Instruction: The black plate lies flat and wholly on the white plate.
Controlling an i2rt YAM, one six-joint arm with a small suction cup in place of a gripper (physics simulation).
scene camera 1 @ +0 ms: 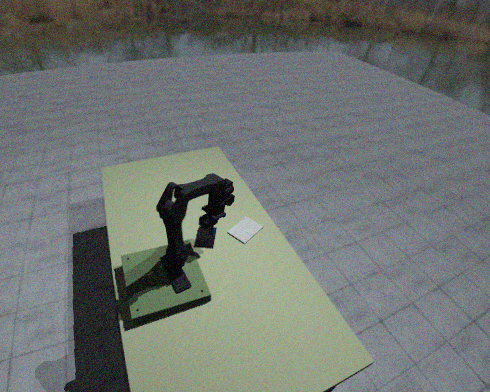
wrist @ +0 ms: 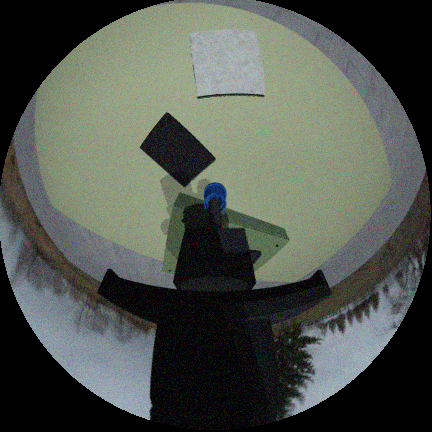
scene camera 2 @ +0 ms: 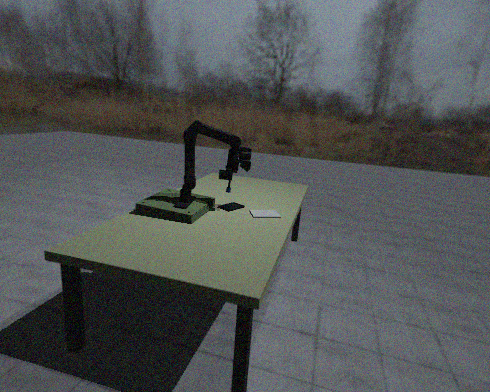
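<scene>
The black plate lies flat on the table between the arm's base and the white plate. The white plate lies flat on the table, apart from the black plate and turned at a different angle. My gripper, a small blue suction cup, is open and holds nothing. It hangs above the table near the black plate, with a gap below it. In scene camera 1 the cup is hard to make out against the dark plate.
The arm stands on a thick green base beside the black plate. The pale yellow-green table has its long edge beyond the white plate. The arm's shadow falls on the base.
</scene>
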